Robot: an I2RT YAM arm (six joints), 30 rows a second.
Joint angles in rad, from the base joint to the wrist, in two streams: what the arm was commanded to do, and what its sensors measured. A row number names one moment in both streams.
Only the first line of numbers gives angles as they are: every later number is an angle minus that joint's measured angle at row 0.
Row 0, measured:
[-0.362 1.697 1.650 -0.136 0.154 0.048]
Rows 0 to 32, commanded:
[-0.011 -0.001 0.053 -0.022 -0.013 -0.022]
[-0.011 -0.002 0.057 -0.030 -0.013 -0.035]
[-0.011 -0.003 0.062 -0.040 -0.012 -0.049]
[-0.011 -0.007 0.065 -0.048 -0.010 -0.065]
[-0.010 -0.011 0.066 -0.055 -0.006 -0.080]
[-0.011 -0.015 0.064 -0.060 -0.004 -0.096]
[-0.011 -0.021 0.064 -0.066 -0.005 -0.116]
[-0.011 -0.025 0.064 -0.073 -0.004 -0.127]
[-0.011 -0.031 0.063 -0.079 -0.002 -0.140]
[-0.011 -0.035 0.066 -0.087 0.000 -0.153]
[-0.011 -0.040 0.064 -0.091 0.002 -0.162]
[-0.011 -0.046 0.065 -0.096 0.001 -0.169]
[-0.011 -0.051 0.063 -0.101 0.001 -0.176]
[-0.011 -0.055 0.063 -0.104 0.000 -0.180]
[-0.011 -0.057 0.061 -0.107 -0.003 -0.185]
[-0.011 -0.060 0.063 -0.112 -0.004 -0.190]
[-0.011 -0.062 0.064 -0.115 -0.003 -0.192]
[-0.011 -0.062 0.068 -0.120 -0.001 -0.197]
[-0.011 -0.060 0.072 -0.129 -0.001 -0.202]
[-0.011 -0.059 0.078 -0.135 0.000 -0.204]
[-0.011 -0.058 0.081 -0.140 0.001 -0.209]
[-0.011 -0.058 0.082 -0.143 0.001 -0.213]
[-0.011 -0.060 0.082 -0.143 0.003 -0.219]
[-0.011 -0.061 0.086 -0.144 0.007 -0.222]
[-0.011 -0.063 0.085 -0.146 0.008 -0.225]
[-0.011 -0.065 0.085 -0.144 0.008 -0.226]
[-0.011 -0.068 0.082 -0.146 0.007 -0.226]
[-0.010 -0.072 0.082 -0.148 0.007 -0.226]
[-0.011 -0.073 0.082 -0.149 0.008 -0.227]
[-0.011 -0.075 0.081 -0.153 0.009 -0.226]
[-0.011 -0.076 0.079 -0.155 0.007 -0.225]
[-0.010 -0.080 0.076 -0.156 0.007 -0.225]
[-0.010 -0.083 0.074 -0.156 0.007 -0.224]
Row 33, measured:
[0.000 -0.027 0.047 -0.151 0.004 -0.210]
